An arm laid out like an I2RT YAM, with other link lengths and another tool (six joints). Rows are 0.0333 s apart.
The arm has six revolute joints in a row. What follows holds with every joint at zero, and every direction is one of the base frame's.
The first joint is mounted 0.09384 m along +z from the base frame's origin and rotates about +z.
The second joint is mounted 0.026 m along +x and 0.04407 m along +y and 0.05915 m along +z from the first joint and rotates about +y.
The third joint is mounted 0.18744 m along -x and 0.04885 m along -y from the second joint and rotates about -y.
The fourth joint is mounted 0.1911 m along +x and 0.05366 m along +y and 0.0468 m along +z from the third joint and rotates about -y.
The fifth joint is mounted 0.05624 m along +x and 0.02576 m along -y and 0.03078 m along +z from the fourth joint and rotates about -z.
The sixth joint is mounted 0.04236 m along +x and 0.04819 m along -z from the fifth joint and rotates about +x.
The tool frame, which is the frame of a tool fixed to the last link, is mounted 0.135 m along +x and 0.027 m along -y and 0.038 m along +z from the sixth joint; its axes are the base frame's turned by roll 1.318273, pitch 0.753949 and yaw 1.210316 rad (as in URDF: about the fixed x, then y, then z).
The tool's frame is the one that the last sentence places.
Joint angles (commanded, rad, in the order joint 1, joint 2, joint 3, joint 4, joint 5, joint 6), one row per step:
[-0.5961, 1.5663, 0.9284, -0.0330, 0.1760, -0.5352]
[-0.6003, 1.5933, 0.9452, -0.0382, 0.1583, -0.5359]
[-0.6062, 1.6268, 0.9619, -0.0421, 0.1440, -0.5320]
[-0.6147, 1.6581, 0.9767, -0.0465, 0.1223, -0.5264]
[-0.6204, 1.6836, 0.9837, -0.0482, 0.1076, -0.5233]
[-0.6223, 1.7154, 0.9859, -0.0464, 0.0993, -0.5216]
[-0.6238, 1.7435, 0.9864, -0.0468, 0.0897, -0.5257]
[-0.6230, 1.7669, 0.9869, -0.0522, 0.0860, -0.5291]
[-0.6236, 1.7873, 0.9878, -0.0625, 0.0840, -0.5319]
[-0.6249, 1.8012, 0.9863, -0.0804, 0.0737, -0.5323]
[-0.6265, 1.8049, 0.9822, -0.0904, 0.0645, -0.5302]
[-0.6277, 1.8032, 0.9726, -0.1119, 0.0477, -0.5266]
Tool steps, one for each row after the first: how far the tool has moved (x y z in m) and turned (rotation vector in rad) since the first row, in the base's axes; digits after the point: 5 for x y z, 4 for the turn. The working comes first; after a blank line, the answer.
Tool pose at each row, in the base's axes (x y z in m, rotation vector in rad; the steps are taken from these numbers as rounded here):
[0.32849, -0.23702, 0.14387, 0.9118, 1.7844, -0.4899]
[0.33161, -0.23744, 0.13856, 0.9139, 1.8012, -0.4722]
[0.33369, -0.23899, 0.13097, 0.9253, 1.8191, -0.4572]
[0.33547, -0.24017, 0.12317, 0.9390, 1.8361, -0.4345]
[0.33608, -0.24050, 0.11531, 0.9500, 1.8536, -0.4185]
[0.33603, -0.23973, 0.10401, 0.9609, 1.8794, -0.4073]
[0.33571, -0.23795, 0.09312, 0.9652, 1.9087, -0.3959]
[0.33464, -0.23578, 0.08327, 0.9699, 1.9380, -0.3895]
[0.33248, -0.23393, 0.07395, 0.9775, 1.9677, -0.3853]
[0.32974, -0.23034, 0.06498, 0.9877, 1.9997, -0.3702]
[0.32782, -0.22786, 0.06045, 0.9958, 2.0154, -0.3574]
[0.32433, -0.22245, 0.05425, 1.0080, 2.0417, -0.3332]

[0.00312, -0.00042, -0.00531, 0.0175, 0.0069, 0.0100]
[0.00520, -0.00197, -0.01290, 0.0389, 0.0164, 0.0126]
[0.00698, -0.00315, -0.02070, 0.0655, 0.0223, 0.0169]
[0.00759, -0.00348, -0.02856, 0.0871, 0.0314, 0.0200]
[0.00754, -0.00271, -0.03986, 0.1090, 0.0497, 0.0224]
[0.00722, -0.00093, -0.05075, 0.1287, 0.0706, 0.0299]
[0.00615, 0.00124, -0.06060, 0.1459, 0.0937, 0.0348]
[0.00399, 0.00309, -0.06992, 0.1634, 0.1182, 0.0367]
[0.00125, 0.00668, -0.07889, 0.1892, 0.1407, 0.0419]
[-0.00067, 0.00916, -0.08342, 0.2065, 0.1499, 0.0447]
[-0.00416, 0.01457, -0.08962, 0.2361, 0.1644, 0.0514]

